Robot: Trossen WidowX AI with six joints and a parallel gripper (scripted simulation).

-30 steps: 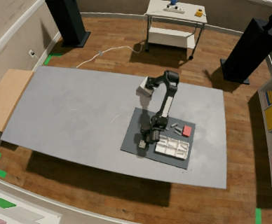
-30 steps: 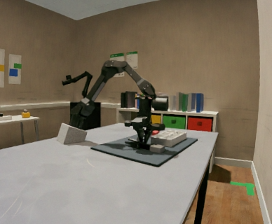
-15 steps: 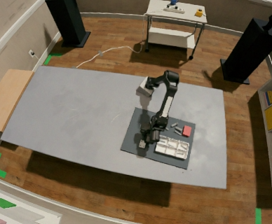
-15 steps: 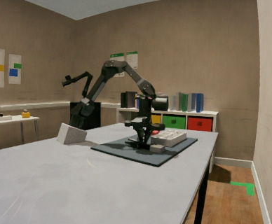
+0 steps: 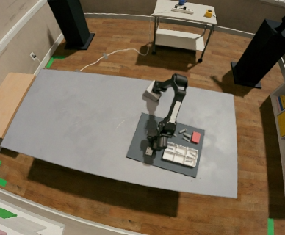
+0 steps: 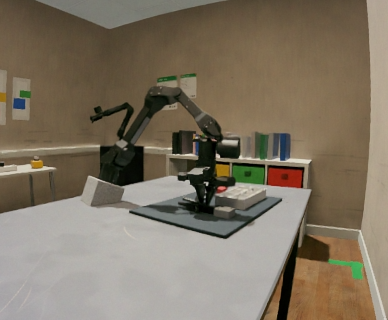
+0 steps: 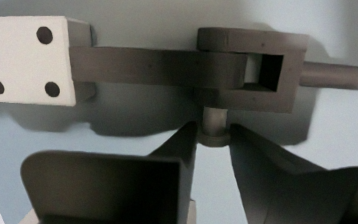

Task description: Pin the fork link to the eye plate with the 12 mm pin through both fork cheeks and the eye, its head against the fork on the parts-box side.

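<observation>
Now: hand 1 cm short of the eye plate, 4 cm to the left of it and 3 cm above it. Round my hand: mat: 1 cm ahead, 6 cm to the left, 5 cm below; then headed pin: 2 cm to the right, 3 cm below; then fork link: 3 cm behind, 3 cm to the right, 3 cm below.
</observation>
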